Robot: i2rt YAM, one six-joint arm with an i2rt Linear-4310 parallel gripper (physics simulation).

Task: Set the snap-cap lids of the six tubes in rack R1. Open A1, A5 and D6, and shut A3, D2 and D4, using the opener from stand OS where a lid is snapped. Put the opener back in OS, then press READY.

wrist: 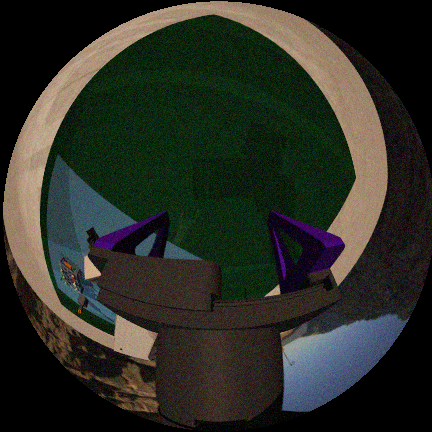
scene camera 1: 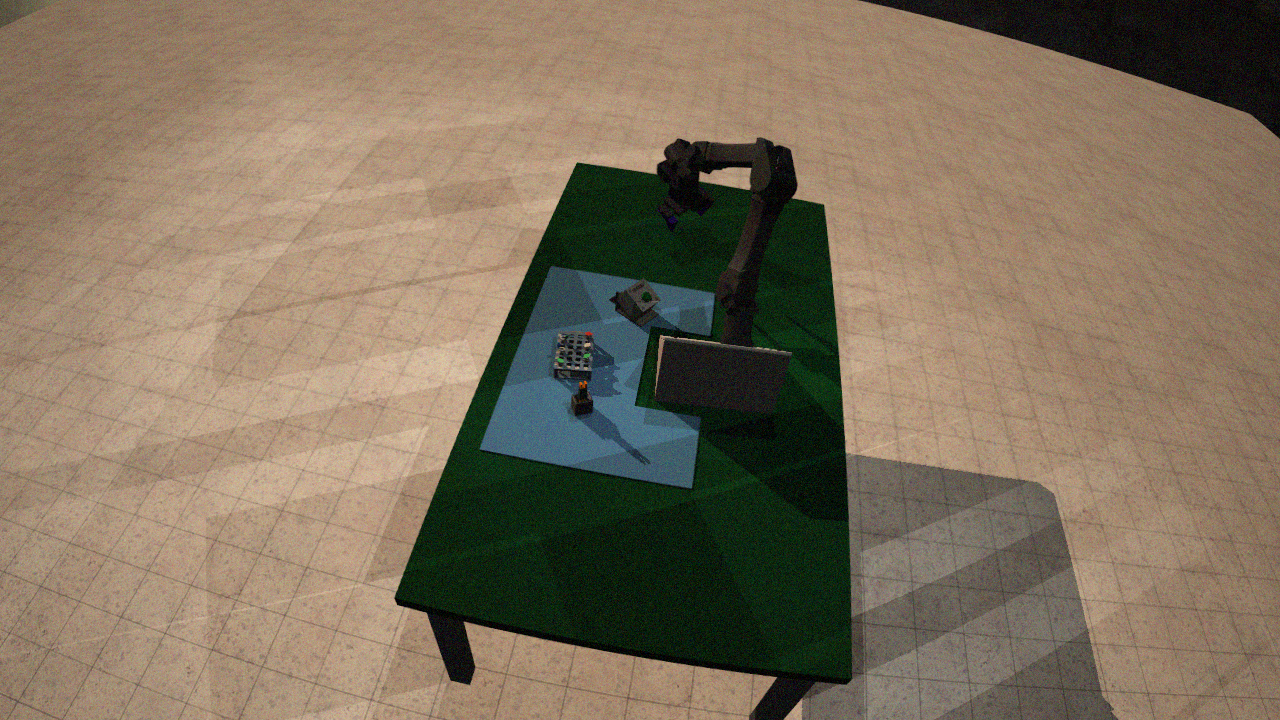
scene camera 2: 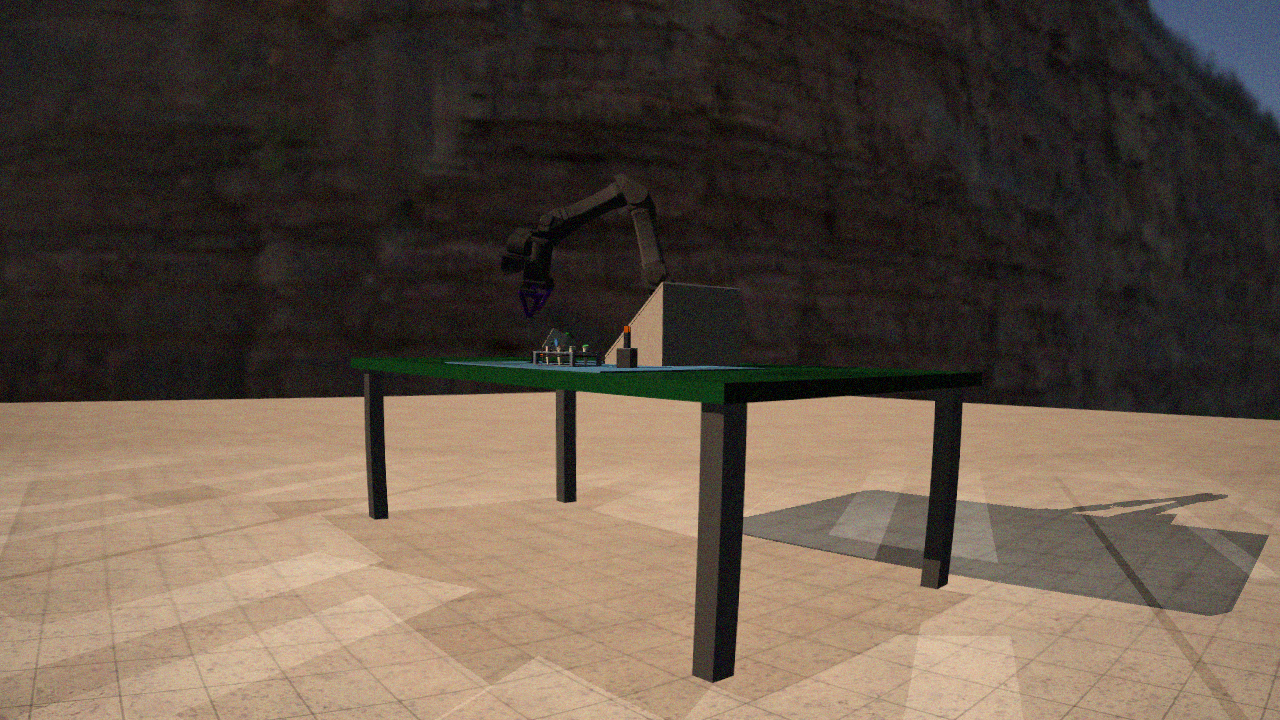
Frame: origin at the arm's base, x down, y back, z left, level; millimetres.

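Seen in the pictures: gripper, between the fingertips: (wrist: 218,216) (scene camera 1: 685,222) (scene camera 2: 533,313); arm's base, origin of its link: (scene camera 1: 735,345) (scene camera 2: 686,315).
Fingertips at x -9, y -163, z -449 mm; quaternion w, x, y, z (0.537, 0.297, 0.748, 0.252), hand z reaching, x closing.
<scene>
Offsets run from my fingertips to a thing's top centre. "pt": to the spot under its first point. Level surfaces: height alone.
Rack R1 {dx +68, dy -198, dz +461 mm} (scene camera 1: 573,376) (scene camera 2: 563,352) stands on the blue mat and holds small tubes with coloured lids; it also shows at the left edge of the wrist view. Lid states and labels are too small to tell. The opener {dx +42, dy -148, dz +614 mm} (scene camera 1: 582,387) (scene camera 2: 627,336) stands upright, orange end up, in the dark stand OS {dx +87, dy -148, dz +614 mm} (scene camera 1: 582,406) (scene camera 2: 626,358) beside the rack. A tilted box with a green button {pt dx +57, dy -61, dz +274 mm} (scene camera 1: 646,296) sits on the mat; its label is unreadable. My gripper (scene camera 1: 689,217) (scene camera 2: 530,311) (wrist: 218,216) is open and empty, high above the green table, beyond the box from the rack.
The blue mat {dx +127 mm} (scene camera 1: 537,429) (wrist: 60,200) lies on the green table (scene camera 1: 626,555) (scene camera 2: 537,379) (wrist: 200,125). A large wedge-shaped block with a grey back (scene camera 1: 722,376) (scene camera 2: 700,326) stands by the arm's base, beside the mat's notch.
</scene>
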